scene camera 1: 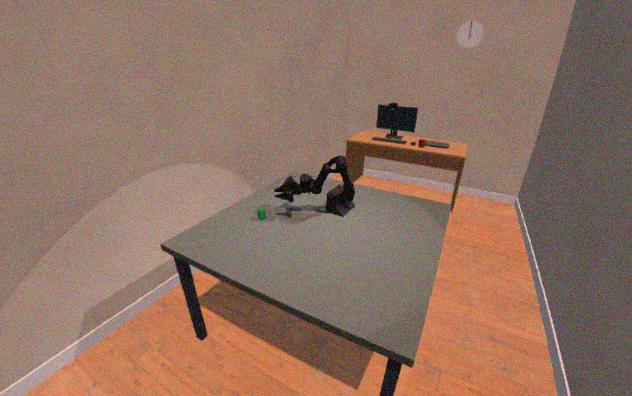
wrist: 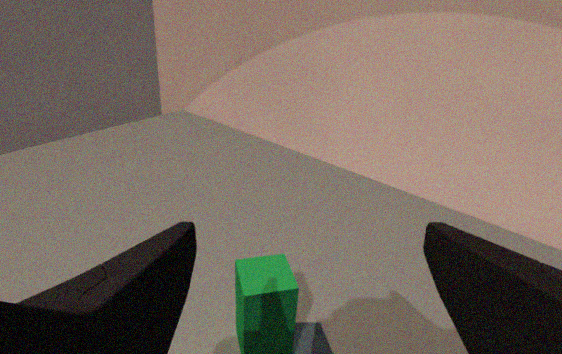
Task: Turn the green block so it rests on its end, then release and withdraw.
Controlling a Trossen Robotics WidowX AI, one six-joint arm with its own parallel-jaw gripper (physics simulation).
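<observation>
The green block stands upright on its end on the grey-green table, near the table's far left edge in the scene view. In the wrist view its lower part is cut off by the bottom of the frame. My gripper is open, with nothing between its fingers. It is raised above the table, apart from the block, on the side toward the arm's base. Its shadow falls on the table and partly over the block.
The arm's base stands on the table to the right of the block in the scene view. A wooden desk with a monitor, a keyboard and a red mug stands behind the table. Walls rise beyond the table.
</observation>
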